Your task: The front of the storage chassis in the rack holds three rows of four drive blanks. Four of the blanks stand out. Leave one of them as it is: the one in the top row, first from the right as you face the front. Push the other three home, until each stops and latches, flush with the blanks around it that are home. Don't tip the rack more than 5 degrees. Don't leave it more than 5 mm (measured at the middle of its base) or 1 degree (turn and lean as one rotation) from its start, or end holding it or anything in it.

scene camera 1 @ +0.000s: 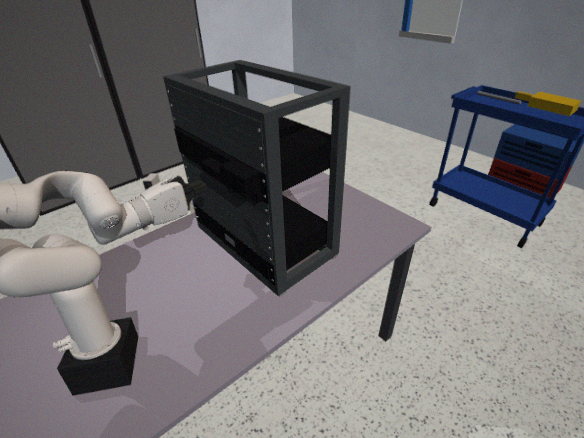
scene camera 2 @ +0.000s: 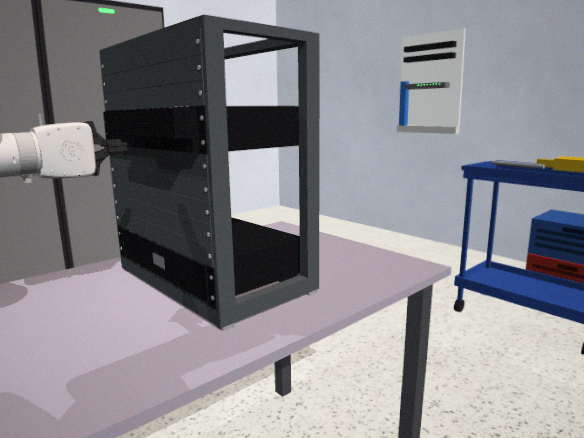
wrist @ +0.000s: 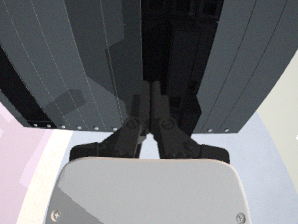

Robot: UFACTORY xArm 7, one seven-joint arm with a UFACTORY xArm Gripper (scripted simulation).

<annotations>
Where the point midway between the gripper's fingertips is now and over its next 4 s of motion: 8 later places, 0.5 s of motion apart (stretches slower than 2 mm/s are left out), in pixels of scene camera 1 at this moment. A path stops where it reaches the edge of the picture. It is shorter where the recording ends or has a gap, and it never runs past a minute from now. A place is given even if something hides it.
My gripper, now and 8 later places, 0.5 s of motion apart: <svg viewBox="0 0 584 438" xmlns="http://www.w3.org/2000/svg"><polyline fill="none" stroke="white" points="204,184 196,187 193,179 204,174 207,173 210,171 212,171 217,169 218,168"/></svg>
</annotations>
